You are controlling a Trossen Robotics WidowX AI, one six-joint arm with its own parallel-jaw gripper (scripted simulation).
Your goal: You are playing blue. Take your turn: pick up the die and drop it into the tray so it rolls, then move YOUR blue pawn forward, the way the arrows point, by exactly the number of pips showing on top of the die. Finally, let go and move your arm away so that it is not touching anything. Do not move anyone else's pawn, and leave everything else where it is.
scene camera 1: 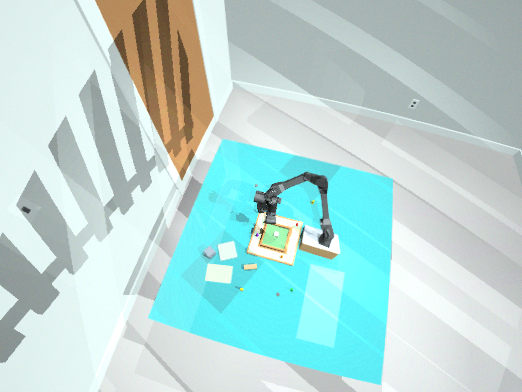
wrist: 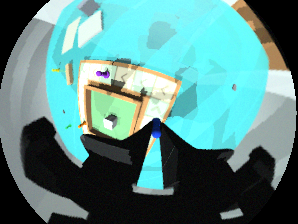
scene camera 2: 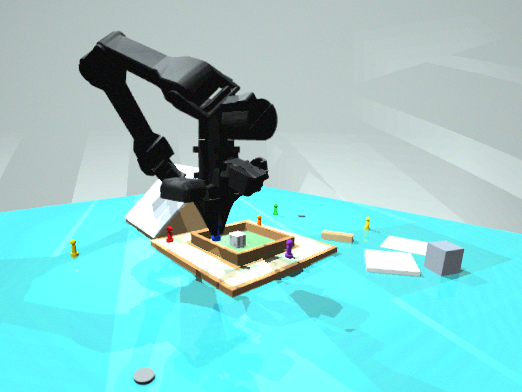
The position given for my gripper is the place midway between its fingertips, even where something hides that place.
Observation:
My gripper (scene camera 2: 216,234) holds a blue pawn. Further things: a grey cube (scene camera 2: 442,257) and a green tray (wrist: 103,105).
My gripper is seen too in the wrist view (wrist: 156,124).

